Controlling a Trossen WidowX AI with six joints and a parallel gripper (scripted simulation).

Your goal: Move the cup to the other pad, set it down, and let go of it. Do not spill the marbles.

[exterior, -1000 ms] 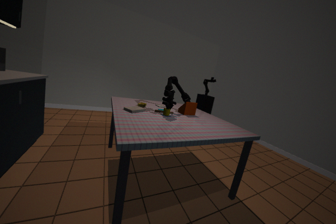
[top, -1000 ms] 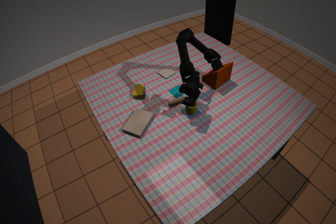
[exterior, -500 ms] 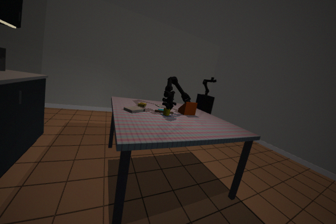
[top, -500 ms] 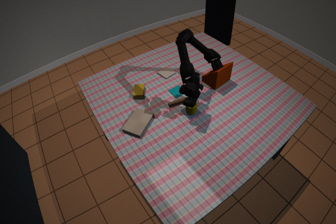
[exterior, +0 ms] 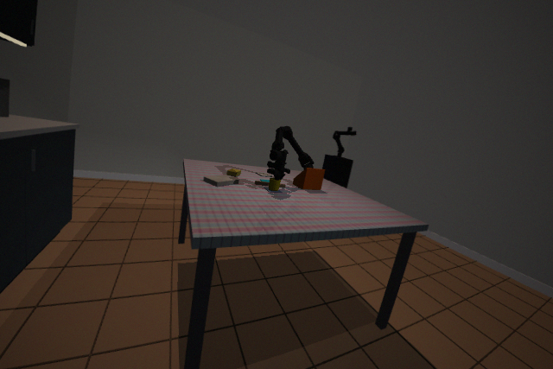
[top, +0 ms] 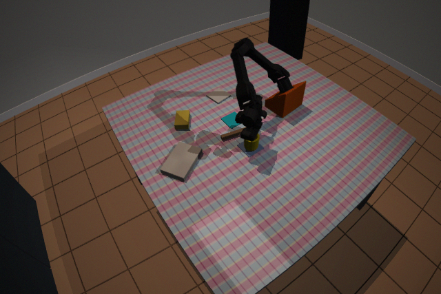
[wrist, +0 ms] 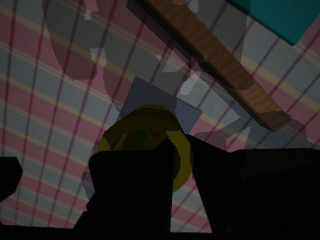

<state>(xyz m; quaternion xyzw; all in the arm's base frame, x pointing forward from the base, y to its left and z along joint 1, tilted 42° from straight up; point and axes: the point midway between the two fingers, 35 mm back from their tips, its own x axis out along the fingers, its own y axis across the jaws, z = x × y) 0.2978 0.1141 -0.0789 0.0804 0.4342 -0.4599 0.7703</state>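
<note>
Right now the blue-grey pad is 50 mm below my gripper tip, 20 mm to the left of it and 20 mm ahead of it. The rest, counted from my gripper tip: wooden bar (80 mm to the right, 40 mm below, 10 mm ahead); teal pad (180 mm to the right, 50 mm below, 10 mm ahead); yellow cup (20 mm to the left, 20 mm ahead).
</note>
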